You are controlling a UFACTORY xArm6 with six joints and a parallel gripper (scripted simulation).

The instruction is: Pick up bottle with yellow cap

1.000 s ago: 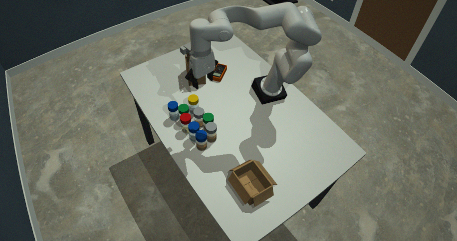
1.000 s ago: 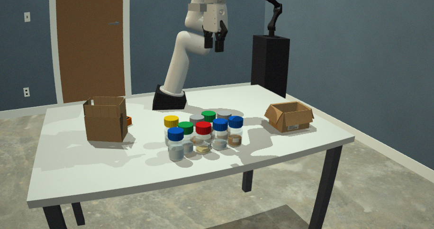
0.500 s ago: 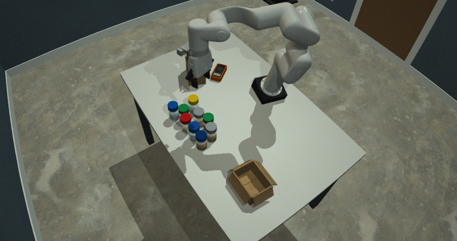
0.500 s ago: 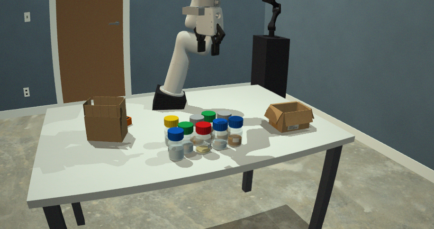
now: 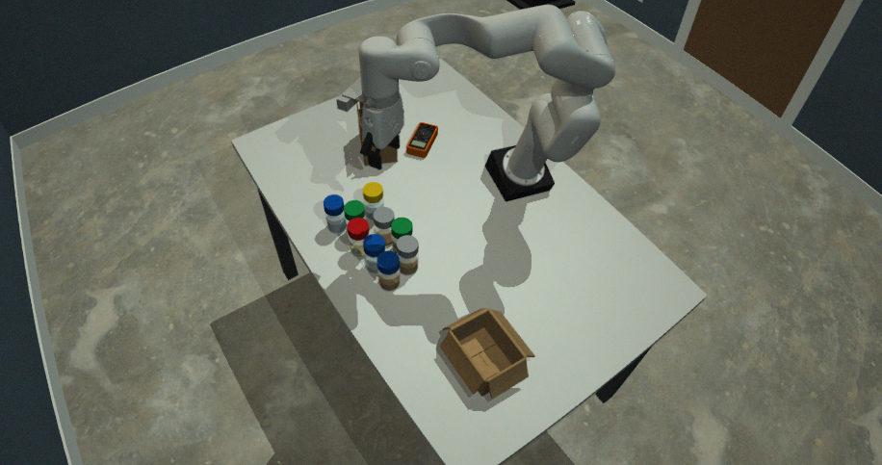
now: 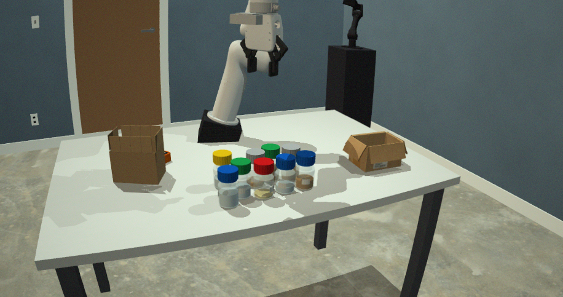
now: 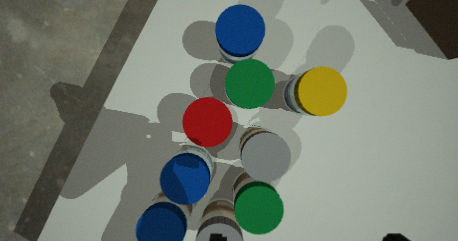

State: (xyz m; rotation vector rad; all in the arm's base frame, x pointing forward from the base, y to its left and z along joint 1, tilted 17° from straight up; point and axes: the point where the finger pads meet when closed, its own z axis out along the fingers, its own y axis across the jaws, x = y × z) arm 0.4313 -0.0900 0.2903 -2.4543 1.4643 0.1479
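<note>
My gripper is now 20 mm past the yellow-capped bottle, 110 mm to the left of it and 290 mm above it. Also, from my hand: red-capped bottle (70 mm ahead, 20 mm to the right, 290 mm below); then cardboard box (160 mm behind, 350 mm to the right, 280 mm below); then green-capped bottle (60 mm ahead, 80 mm to the right, 290 mm below).
</note>
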